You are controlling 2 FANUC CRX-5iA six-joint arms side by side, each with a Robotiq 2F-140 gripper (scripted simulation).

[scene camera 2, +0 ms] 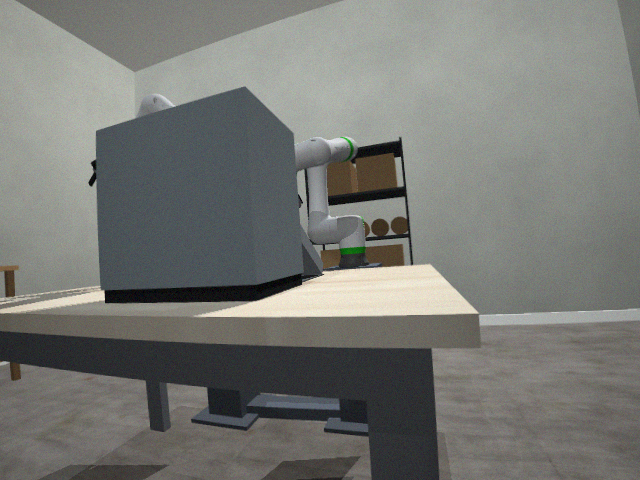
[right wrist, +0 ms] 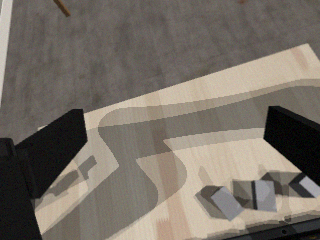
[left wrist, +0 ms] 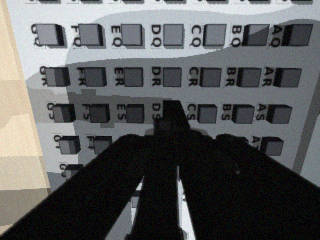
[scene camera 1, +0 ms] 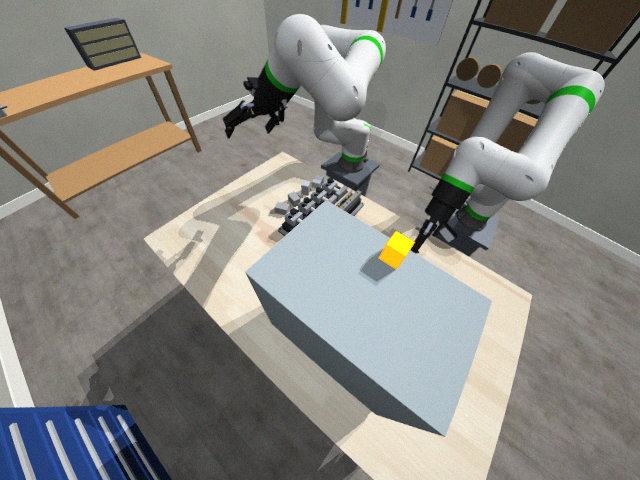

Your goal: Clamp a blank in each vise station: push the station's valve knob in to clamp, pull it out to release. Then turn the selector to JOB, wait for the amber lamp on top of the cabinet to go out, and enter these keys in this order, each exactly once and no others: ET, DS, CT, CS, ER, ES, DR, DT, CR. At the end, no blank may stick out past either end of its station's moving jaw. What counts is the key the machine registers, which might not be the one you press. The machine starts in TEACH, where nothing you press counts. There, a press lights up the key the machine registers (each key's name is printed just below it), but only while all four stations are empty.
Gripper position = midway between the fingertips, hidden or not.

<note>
In view: my left gripper (scene camera 1: 402,266), my right gripper (scene camera 1: 248,131), a grey cabinet (scene camera 2: 199,202) and a key panel (left wrist: 152,55).
My left gripper also shows in the left wrist view (left wrist: 170,114). My right gripper is seen too in the right wrist view (right wrist: 174,124).
</note>
